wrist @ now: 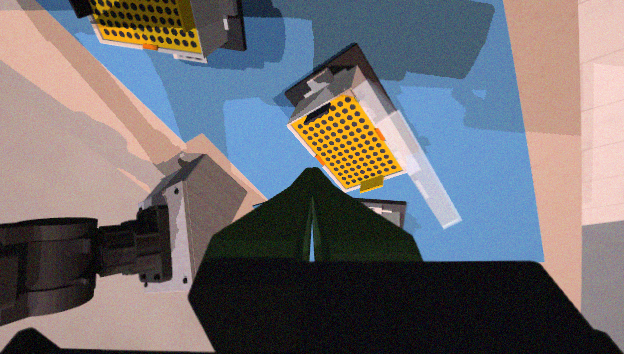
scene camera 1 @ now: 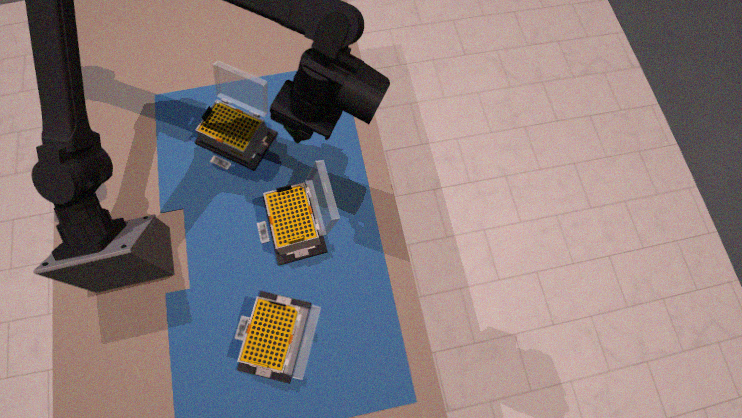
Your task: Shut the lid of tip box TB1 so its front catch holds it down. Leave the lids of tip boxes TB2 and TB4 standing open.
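Frame: origin at the arm's base, x back, y down, z right, level; metres.
Where they show: gripper, between the fingertips: (wrist: 312,178) (scene camera 1: 298,140); arm's base, origin of its link: (wrist: 158,243) (scene camera 1: 92,241).
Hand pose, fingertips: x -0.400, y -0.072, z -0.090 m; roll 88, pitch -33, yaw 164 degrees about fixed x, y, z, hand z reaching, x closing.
Each offset is from my fingertips to the top centre of the thing. "pt": to the spot under its first point. Level surfaces: height alone.
Tip box TB1 @[dx +0.046, dy +0.129, dz +0.083 m] (scene camera 1: 290,217) (wrist: 350,142), with a yellow rack, stands in the middle of the group; its clear lid @[pt dx -0.036, dy +0.060, dz +0.084 m] (scene camera 1: 328,192) (wrist: 435,182) stands open on the right side. Tip box TB2 @[dx +0.145, dy +0.129, dz -0.143 m] (scene camera 1: 231,126) (wrist: 145,25) is at the upper left, its clear lid (scene camera 1: 241,85) open in the scene view. Tip box TB4 @[dx +0.118, dy +0.129, dz +0.303 m] (scene camera 1: 270,334) is nearest the bottom of the scene view, its lid @[pt dx +0.043, dy +0.060, dz +0.337 m] (scene camera 1: 307,342) open; my fingers mostly hide it in the wrist view. My gripper (scene camera 1: 302,136) (wrist: 312,178) is shut and empty, above the mat between TB2 and TB1, apart from the lids.
The boxes stand on a blue mat @[dy +0.204 m] (scene camera 1: 218,259) (wrist: 480,170). A grey wedge-shaped block (scene camera 1: 129,259) (wrist: 215,200) carries the black arm's base at the mat's left edge. The forearm hangs over the top of the scene view. Pale tiled floor (scene camera 1: 571,181) lies to the right.
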